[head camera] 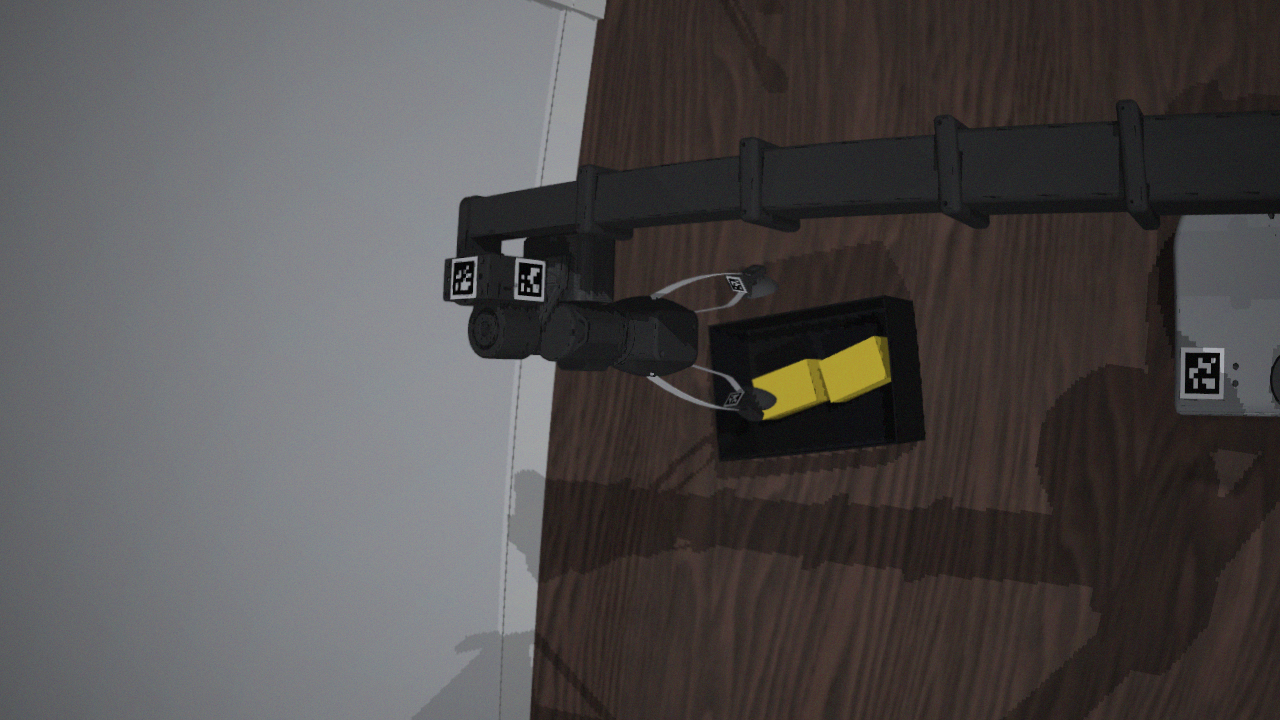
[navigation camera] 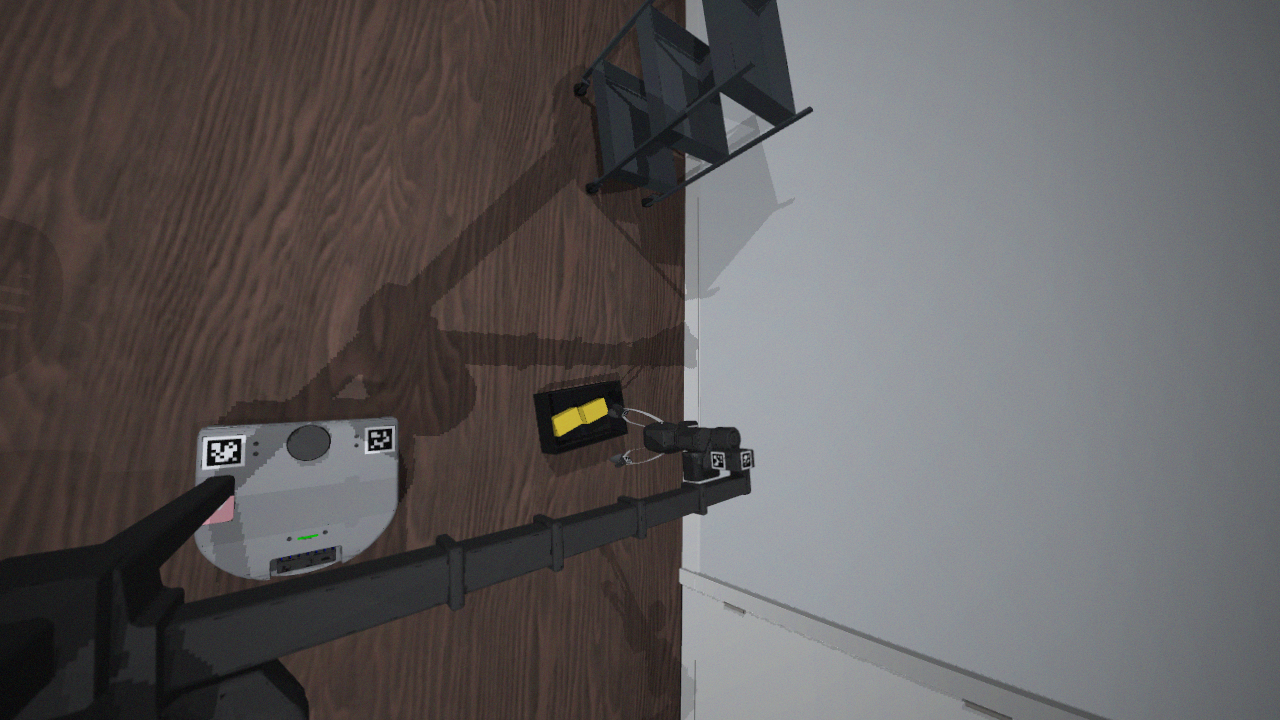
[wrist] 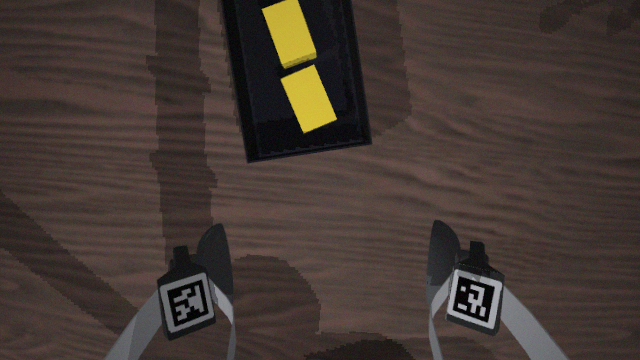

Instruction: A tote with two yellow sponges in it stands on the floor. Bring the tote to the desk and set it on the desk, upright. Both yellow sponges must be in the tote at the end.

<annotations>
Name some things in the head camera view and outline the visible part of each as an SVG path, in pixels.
The gripper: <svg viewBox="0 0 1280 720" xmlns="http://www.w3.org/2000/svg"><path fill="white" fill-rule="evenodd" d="M779 285L772 278L764 276L767 273L765 266L752 265L740 273L697 276L670 285L651 296L630 297L607 304L620 311L629 324L625 323L624 345L628 345L623 354L604 363L557 362L558 367L567 371L605 371L611 366L629 374L647 377L663 389L693 403L734 410L749 421L761 421L764 416L763 410L770 409L777 402L772 393L756 387L740 387L729 375L693 365L698 357L696 313L730 307L741 298L769 295L777 291ZM659 376L670 375L692 366L725 377L737 392L730 393L719 407L679 391ZM738 292L727 305L692 311L678 303L660 298L695 280L731 274L724 277L730 289Z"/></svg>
A black tote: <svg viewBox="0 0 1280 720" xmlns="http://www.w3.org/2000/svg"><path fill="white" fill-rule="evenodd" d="M712 373L714 405L721 407L727 396L737 391L725 377ZM913 301L882 295L709 325L711 368L713 371L729 375L740 387L754 387L753 379L805 359L818 359L822 361L873 336L887 337L891 382L847 402L831 403L829 400L779 419L749 421L734 410L715 408L719 462L859 449L925 440L922 386Z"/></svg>
</annotations>
